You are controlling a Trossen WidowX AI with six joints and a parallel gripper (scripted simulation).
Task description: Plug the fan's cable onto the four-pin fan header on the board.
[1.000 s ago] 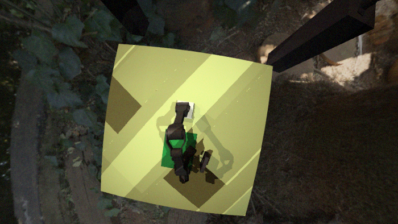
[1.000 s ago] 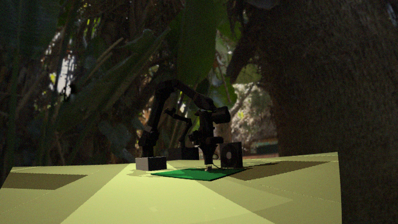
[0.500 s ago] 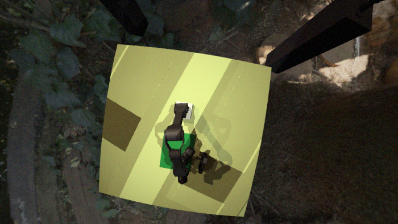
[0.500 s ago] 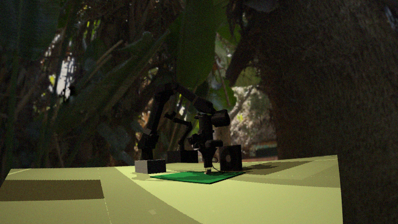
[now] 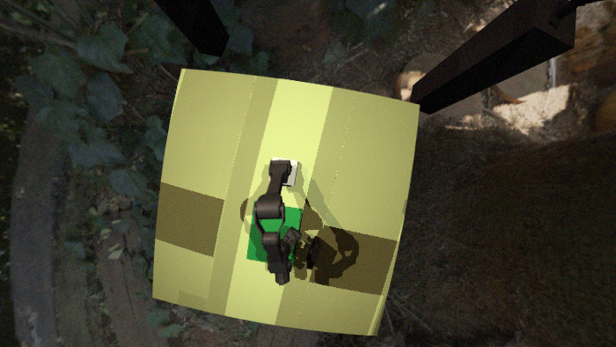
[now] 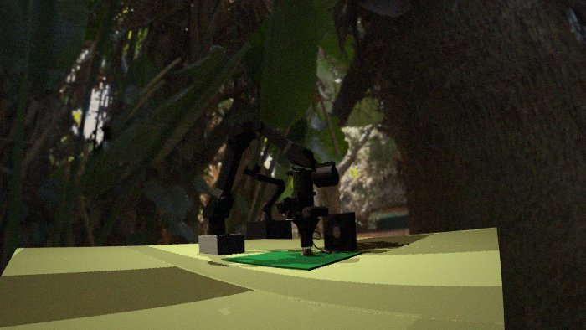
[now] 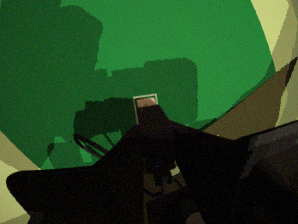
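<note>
Now: the dark plug 1 cm above my gripper tip. Round my gripper tip: four-pin header: 4 cm below; black fan: 13 cm to the left, 2 cm above, 1 cm ahead; green board: 7 cm to the right, 5 cm below.
</note>
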